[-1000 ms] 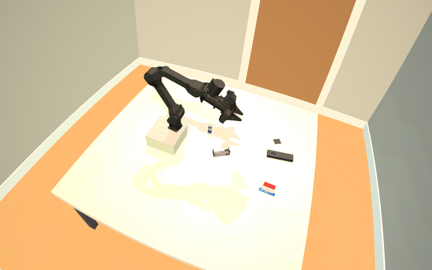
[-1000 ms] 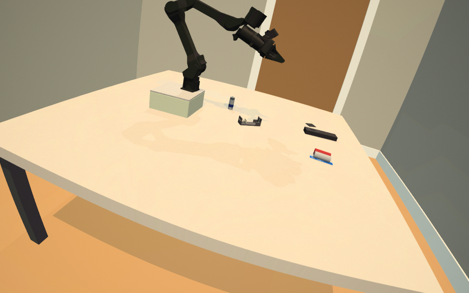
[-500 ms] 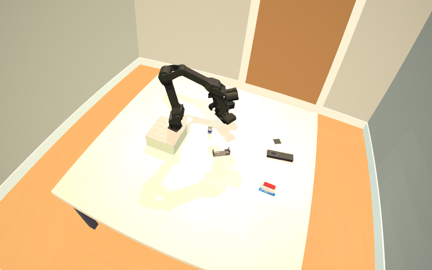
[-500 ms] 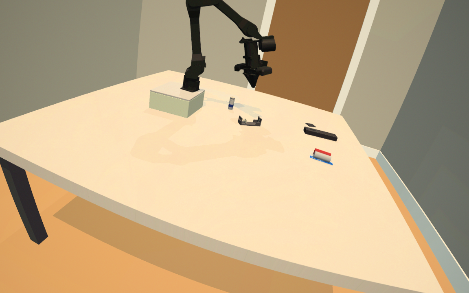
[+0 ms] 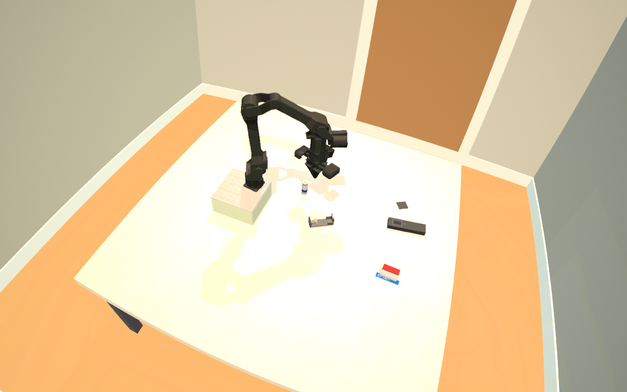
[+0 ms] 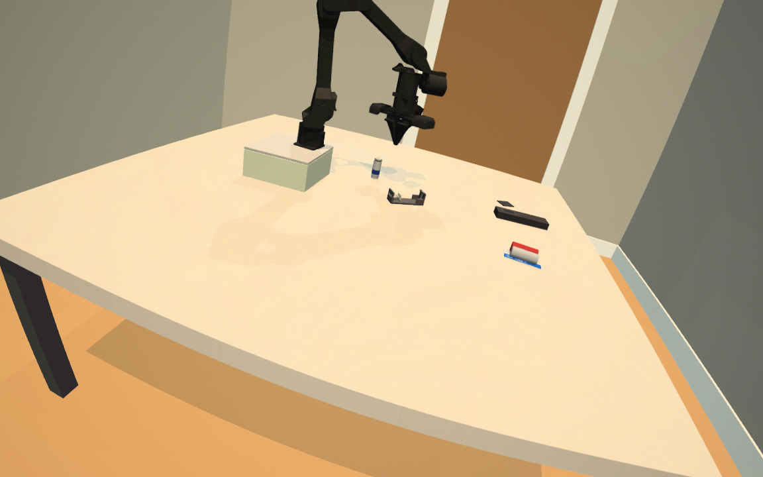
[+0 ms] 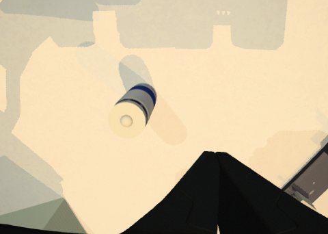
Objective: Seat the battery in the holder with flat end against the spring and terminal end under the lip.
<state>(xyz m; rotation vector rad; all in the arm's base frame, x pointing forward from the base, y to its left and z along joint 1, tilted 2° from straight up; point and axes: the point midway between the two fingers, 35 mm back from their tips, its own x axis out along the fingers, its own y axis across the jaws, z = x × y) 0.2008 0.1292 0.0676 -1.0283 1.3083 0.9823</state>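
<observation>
The battery is 40 mm behind my gripper tip, 10 mm to the left of it and 80 mm below it. Round my gripper tip: black remote 400 mm ahead, 50 mm to the left, 100 mm below.
</observation>
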